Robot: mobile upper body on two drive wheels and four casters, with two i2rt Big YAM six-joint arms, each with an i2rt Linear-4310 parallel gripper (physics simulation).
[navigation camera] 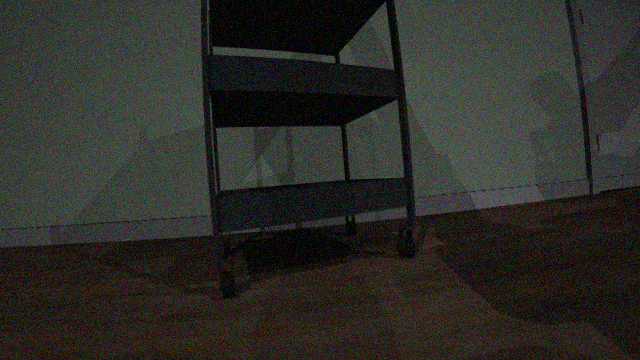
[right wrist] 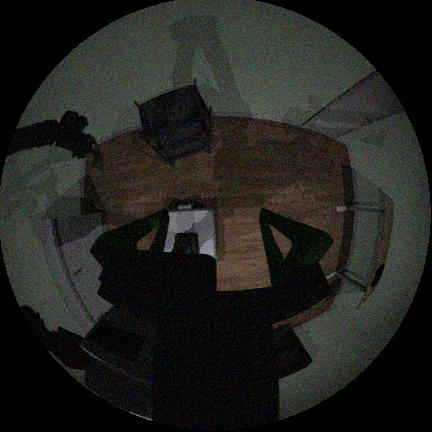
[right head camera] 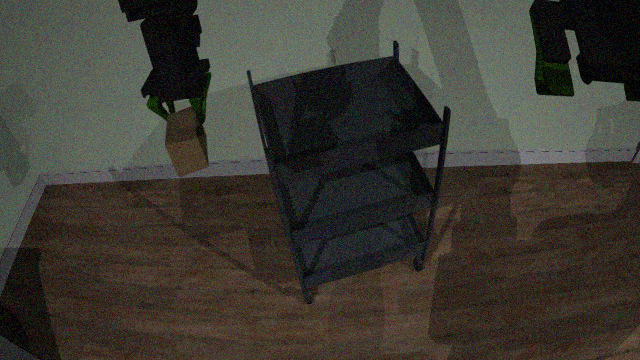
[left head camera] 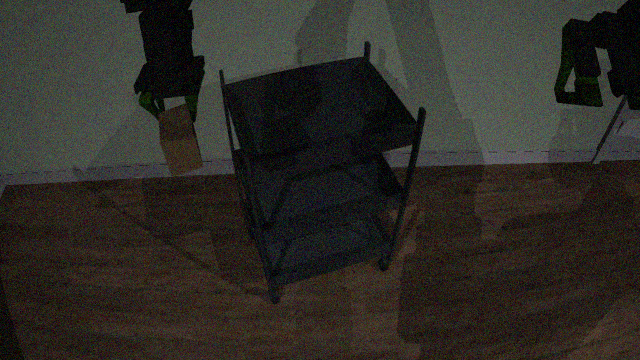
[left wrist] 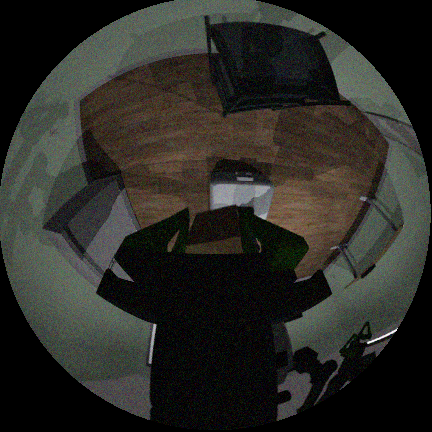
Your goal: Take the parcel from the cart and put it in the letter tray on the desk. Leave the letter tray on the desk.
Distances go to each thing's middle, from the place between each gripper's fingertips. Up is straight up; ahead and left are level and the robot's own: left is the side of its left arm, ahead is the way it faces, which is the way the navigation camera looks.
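Labels:
My left gripper, measured from the brown parcel [right head camera: 186, 144], is now 5 cm past it, 1 cm below it and 1 cm to the left of it.
My right hand, measured from the brown parcel too, is 21 cm short of it, 24 cm above it and 45 cm to the right of it.

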